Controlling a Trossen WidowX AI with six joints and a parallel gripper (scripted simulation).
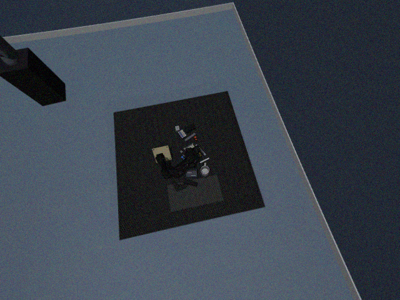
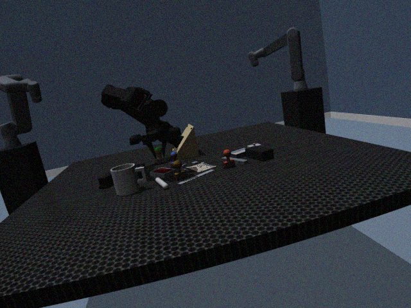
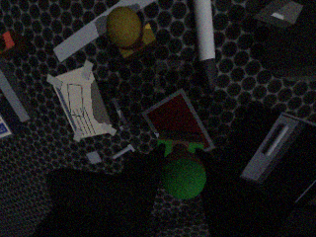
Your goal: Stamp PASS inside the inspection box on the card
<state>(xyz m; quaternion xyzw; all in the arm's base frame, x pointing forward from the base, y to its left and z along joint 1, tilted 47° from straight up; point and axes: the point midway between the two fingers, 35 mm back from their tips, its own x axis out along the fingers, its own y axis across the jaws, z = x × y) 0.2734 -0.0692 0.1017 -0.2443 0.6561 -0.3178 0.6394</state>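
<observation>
Now: the red ink pad 60 mm below my gripper tip. Also, from my gripper tip: blue-knobbed stamp (70 mm behind, 60 mm to the left, 50 mm below); green-knobbed stamp (right at my gripper tip); white marker (100 mm ahead, 30 mm to the right, 60 mm below).
</observation>
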